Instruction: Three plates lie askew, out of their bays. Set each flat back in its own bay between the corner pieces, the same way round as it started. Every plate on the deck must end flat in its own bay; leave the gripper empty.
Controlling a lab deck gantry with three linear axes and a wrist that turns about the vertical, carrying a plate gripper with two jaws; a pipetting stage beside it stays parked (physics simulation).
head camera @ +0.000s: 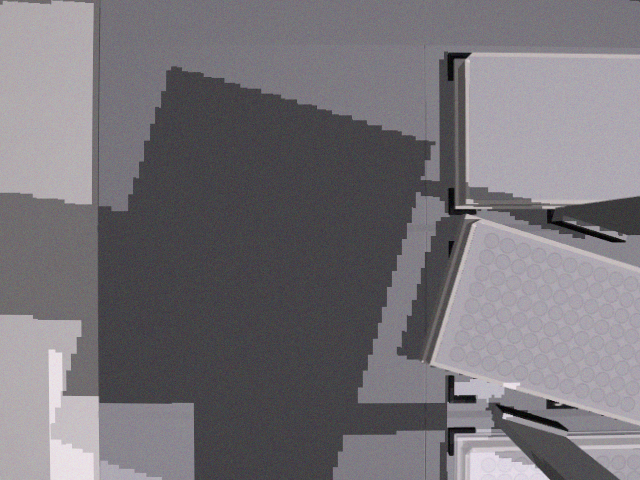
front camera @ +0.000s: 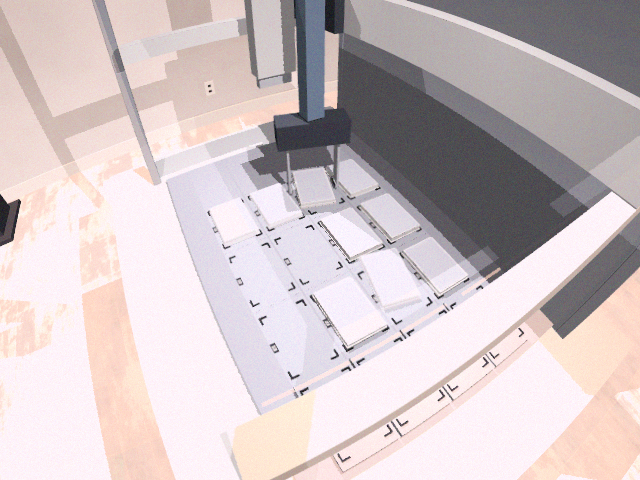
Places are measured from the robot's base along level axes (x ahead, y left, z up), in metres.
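Pixels of known places: gripper, fingertip midpoint: (head camera: 554, 322) (front camera: 312, 186); robot's base at its link origin: (front camera: 209, 212).
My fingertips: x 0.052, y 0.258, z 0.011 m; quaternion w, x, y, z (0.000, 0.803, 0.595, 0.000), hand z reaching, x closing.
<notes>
Ahead of a thing's pixels: the offset from my fingertips to its top centre.
A pale plate with round wells {0.006 m up, 0.001 m ahead, 0.001 m left} (front camera: 313, 187) (head camera: 547, 310) lies askew over its bay in the back row, turned against the corner pieces. My gripper (front camera: 313, 188) (head camera: 559, 322) is open, with one jaw beyond each long side of this plate and a small gap at each side in the head view. The jaws are turned at about the plate's angle. Another plate {0.007 m up, 0.316 m ahead, 0.001 m left} (front camera: 391, 281) lies askew in the front row of plates. Which plate is the third askew one, I cannot tell.
A smooth-topped plate {0.003 m up, 0.012 m ahead, 0.106 m left} (front camera: 357, 178) (head camera: 553, 129) and a welled plate {0.003 m up, 0.012 m ahead, 0.108 m right} (front camera: 276, 205) (head camera: 480, 463) sit squarely on either side of the askew back plate. More plates {0.003 m up, 0.012 m ahead, 0.215 m right} (front camera: 234, 222) {0.003 m up, 0.176 m ahead, 0.001 m right} (front camera: 351, 235) {0.003 m up, 0.176 m ahead, 0.106 m left} (front camera: 388, 217) {0.003 m up, 0.340 m ahead, 0.106 m left} (front camera: 435, 266) {0.003 m up, 0.340 m ahead, 0.108 m right} (front camera: 350, 311) sit in bays. The pipetting stage (front camera: 268, 41) hangs behind.
</notes>
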